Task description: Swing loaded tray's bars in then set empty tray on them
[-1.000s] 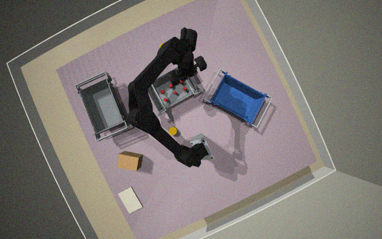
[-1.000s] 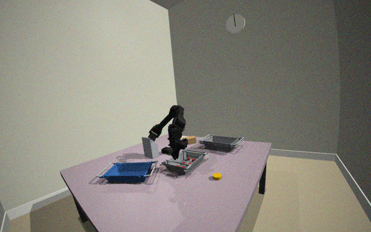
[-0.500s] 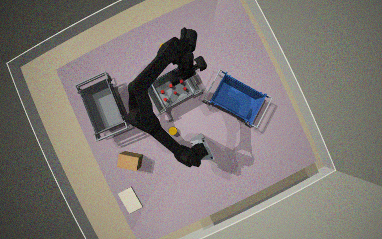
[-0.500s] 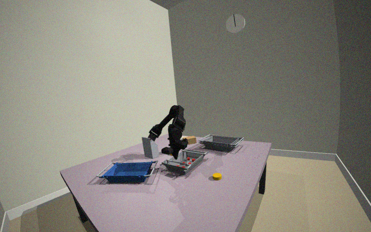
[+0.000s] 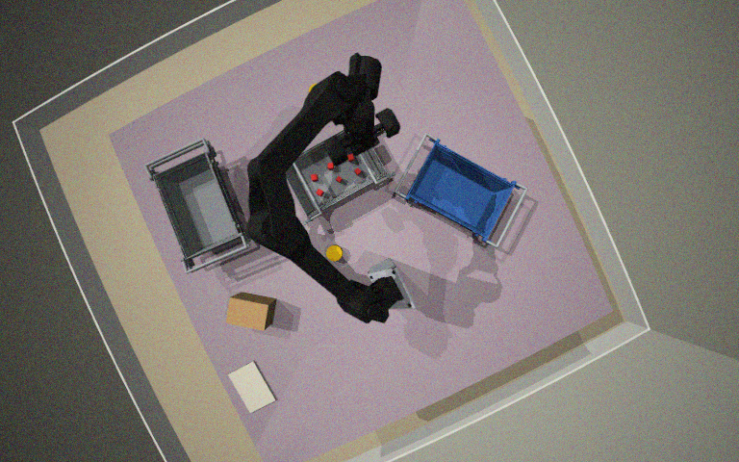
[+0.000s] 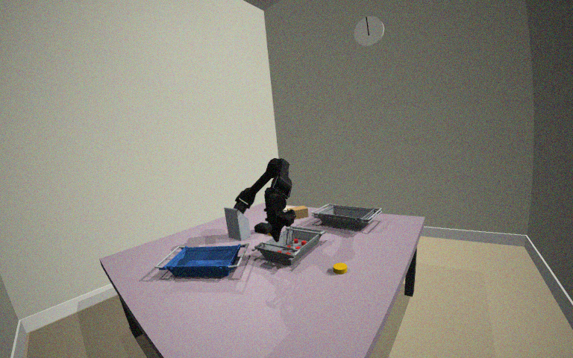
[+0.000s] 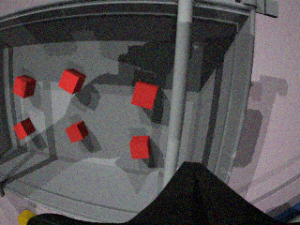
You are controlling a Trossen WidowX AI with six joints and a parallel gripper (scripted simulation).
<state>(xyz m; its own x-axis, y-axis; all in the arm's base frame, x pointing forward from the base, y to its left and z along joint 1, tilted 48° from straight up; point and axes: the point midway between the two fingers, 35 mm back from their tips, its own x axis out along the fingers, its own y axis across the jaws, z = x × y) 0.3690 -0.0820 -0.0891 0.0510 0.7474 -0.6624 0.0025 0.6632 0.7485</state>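
Now: the blue tray 24 cm behind my gripper tip, 21 cm to the right of it and 4 cm below it. From my gripper tip the other things lie so: white pad (69 cm to the left, 48 cm behind, 8 cm below); cardboard box (54 cm to the left, 25 cm behind, 6 cm below).
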